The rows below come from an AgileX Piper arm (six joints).
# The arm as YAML. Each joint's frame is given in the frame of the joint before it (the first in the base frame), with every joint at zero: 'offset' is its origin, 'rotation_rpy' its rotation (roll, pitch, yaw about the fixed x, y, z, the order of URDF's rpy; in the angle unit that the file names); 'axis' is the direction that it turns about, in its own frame. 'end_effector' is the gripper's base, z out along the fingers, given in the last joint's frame.
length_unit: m
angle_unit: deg
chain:
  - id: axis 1
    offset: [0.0, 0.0, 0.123]
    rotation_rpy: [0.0, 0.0, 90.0]
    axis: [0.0, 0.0, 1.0]
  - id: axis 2
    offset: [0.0, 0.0, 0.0]
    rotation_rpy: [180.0, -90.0, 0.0]
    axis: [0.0, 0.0, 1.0]
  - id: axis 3
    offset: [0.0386, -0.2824, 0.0]
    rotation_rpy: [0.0, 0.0, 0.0]
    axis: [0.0, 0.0, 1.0]
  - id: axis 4
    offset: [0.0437, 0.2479, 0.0]
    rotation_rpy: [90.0, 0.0, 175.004]
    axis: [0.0, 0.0, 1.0]
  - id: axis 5
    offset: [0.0, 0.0, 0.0]
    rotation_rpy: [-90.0, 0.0, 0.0]
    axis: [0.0, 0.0, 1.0]
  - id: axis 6
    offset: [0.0, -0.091, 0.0]
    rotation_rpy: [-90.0, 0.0, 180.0]
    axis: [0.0, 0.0, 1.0]
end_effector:
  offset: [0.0, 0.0, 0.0]
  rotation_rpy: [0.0, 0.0, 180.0]
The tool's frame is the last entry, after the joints.
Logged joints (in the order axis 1, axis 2, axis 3, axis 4, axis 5, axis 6), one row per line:
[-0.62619, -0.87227, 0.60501, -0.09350, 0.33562, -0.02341]
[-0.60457, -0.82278, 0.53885, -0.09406, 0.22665, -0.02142]
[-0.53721, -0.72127, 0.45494, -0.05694, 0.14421, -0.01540]
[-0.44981, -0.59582, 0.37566, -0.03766, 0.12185, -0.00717]
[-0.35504, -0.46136, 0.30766, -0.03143, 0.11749, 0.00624]
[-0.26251, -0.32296, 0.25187, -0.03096, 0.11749, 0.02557]
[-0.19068, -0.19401, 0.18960, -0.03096, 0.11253, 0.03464]
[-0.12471, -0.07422, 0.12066, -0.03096, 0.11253, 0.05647]
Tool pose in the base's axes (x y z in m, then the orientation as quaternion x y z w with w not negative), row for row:
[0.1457, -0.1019, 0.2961, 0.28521, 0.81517, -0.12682, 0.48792]
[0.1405, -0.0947, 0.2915, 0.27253, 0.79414, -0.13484, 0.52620]
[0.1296, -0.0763, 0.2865, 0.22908, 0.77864, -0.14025, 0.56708]
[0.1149, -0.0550, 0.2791, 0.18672, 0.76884, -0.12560, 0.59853]
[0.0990, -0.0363, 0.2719, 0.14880, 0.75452, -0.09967, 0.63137]
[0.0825, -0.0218, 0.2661, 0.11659, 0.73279, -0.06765, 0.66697]
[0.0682, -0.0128, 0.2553, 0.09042, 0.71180, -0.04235, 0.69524]
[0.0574, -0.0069, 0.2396, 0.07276, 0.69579, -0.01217, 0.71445]
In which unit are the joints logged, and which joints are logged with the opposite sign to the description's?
The joints are logged in radians. Opposite sign: axis 2, axis 3, axis 4.
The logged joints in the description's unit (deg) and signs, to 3 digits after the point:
[-35.878, 49.977, -34.665, 5.357, 19.230, -1.341]
[-34.639, 47.142, -30.874, 5.389, 12.986, -1.227]
[-30.780, 41.326, -26.066, 3.262, 8.263, -0.882]
[-25.772, 34.138, -21.524, 2.158, 6.981, -0.411]
[-20.342, 26.434, -17.628, 1.801, 6.732, 0.358]
[-15.041, 18.504, -14.431, 1.774, 6.732, 1.465]
[-10.925, 11.116, -10.863, 1.774, 6.447, 1.985]
[-7.145, 4.252, -6.913, 1.774, 6.447, 3.235]

